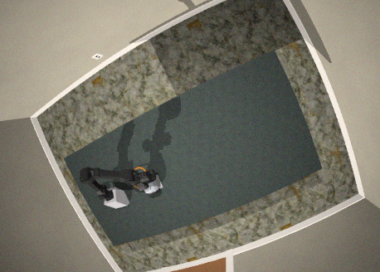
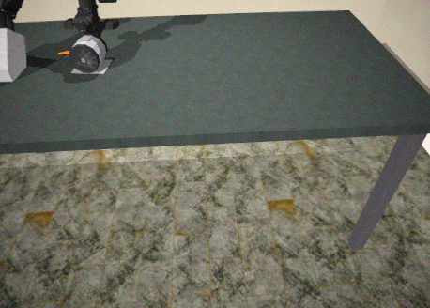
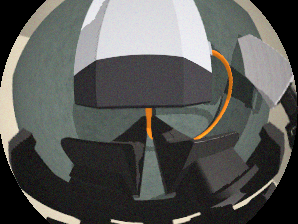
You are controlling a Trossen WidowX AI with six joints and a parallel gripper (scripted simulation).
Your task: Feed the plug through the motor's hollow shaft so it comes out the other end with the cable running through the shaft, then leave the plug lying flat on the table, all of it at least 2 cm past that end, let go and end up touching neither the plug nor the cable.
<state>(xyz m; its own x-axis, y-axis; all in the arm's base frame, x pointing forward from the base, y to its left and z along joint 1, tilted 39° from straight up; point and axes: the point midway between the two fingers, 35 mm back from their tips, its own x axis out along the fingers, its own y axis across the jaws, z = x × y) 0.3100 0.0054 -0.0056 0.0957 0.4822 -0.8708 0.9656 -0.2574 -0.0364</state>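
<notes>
Now: the grey plug 20 mm behind my hand, 120 mm to the right of it and 20 mm below it.
</notes>
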